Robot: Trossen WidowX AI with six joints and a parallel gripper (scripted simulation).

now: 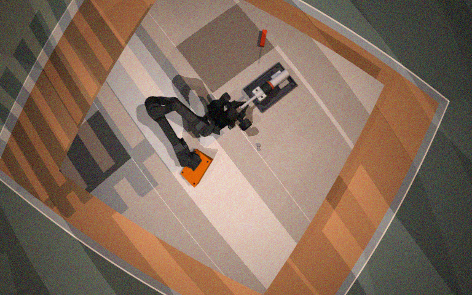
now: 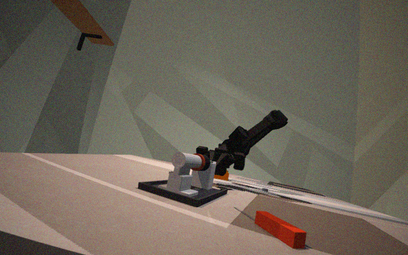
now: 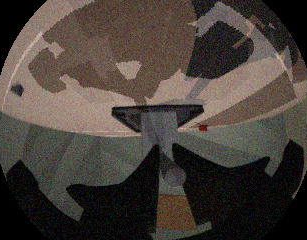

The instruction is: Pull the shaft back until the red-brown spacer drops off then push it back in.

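Now: the light shaft 60 mm ahead of my gripper tip, 20 mm to the right of it and 20 mm above it. Also, from my gripper tip: small grey piece 170 mm to the right, 120 mm behind, 60 mm below; then dark spacer 120 mm ahead, 30 mm to the right, 20 mm above; then red-brown spacer 130 mm ahead, 30 mm to the right, 20 mm above.
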